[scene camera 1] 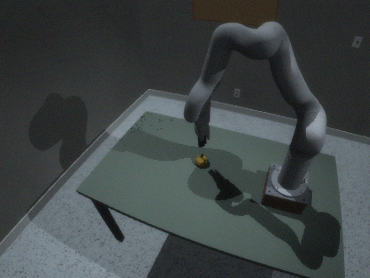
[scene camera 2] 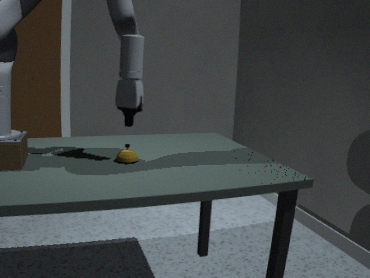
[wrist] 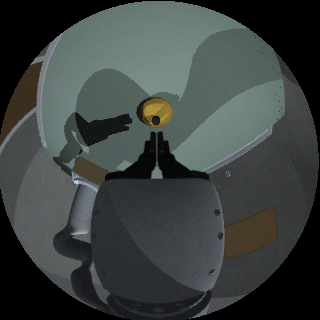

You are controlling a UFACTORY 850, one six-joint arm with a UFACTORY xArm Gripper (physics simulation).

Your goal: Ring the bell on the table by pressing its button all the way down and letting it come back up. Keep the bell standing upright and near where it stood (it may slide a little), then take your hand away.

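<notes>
A yellow dome-shaped bell [scene camera 1: 201, 162] [scene camera 2: 127, 157] [wrist: 161, 107] stands upright on the green table [scene camera 1: 135, 200] [scene camera 2: 190, 187] [wrist: 150, 40]. Its small dark button [scene camera 2: 127, 146] [wrist: 156, 120] sticks up from the top of the dome. My gripper [scene camera 1: 201, 145] [scene camera 2: 129, 125] [wrist: 156, 139] is shut with nothing between its fingers. It points down above the bell, and a gap shows between the fingertips and the button in the scene camera 2 view.
The arm's base [scene camera 1: 285, 200] [scene camera 2: 12, 152] is mounted on the table, to the right of the bell in the scene camera 1 view. Shadows of the arm fall across the table around the bell. Small dark specks mark the table's far corner.
</notes>
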